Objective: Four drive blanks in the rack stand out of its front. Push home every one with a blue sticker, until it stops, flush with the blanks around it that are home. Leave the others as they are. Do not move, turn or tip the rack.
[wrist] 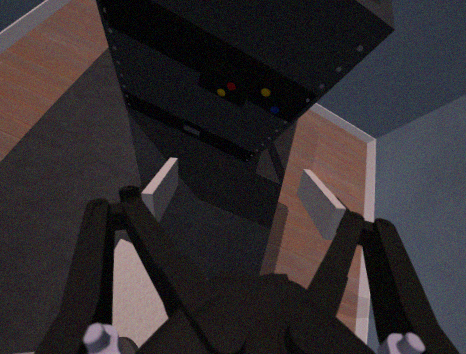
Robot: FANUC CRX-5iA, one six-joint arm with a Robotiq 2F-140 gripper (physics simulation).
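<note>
The rack (280, 30) is a dark cabinet across the upper part of the wrist view, seen at a slant, with rows of small holes along its front edges. A blue sticker (274, 110) shows low at the right of its front. One yellow sticker (265, 92) is just above and left of it. A red sticker (231, 86) and another yellow sticker (221, 92) sit close together further left. The blanks are very dark; their edges and how far each stands out are hard to tell. My gripper (240, 176) is open and empty, apart from the rack, its fingers below the stickers in the view.
A small grey plate (192, 130) is on the rack's lower dark strip. A dark surface (55, 150) lies at the left, with wooden floor (330, 160) at the right. Blue walls (420, 175) with a pale skirting board (371, 175) stand at the right. A pale block (132, 290) shows at lower left.
</note>
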